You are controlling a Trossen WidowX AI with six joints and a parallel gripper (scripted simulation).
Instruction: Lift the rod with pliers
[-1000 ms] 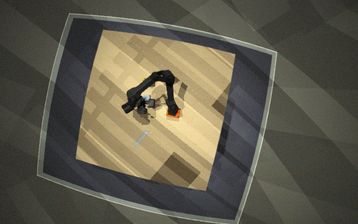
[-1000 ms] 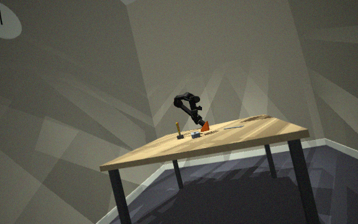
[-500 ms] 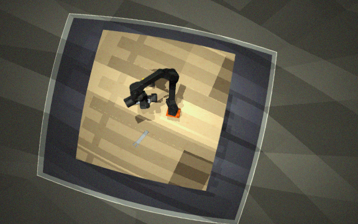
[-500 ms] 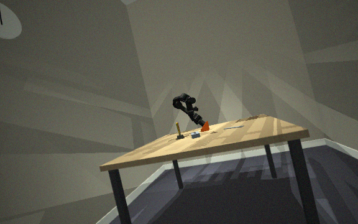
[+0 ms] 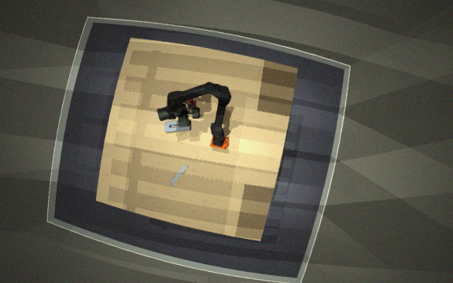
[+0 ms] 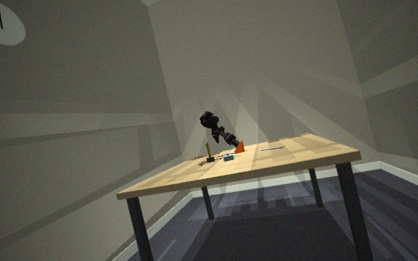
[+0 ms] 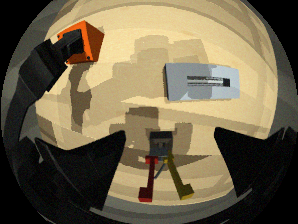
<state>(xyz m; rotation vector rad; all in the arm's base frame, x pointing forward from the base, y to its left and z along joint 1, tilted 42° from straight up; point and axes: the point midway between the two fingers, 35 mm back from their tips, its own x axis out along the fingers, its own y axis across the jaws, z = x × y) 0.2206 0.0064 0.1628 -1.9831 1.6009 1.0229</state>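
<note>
Now: gripper tip 40 mm short of the yellow handle, 90 mm to the left of it and 30 mm above it. Also, from my gripper tip: dark holster: 20 mm ahead, 90 mm to the right, 130 mm below; grey channel block: 70 mm ahead, 80 mm to the left, 120 mm below; flat grey forked piece: 10 mm behind, 430 mm to the left, 130 mm below.
</note>
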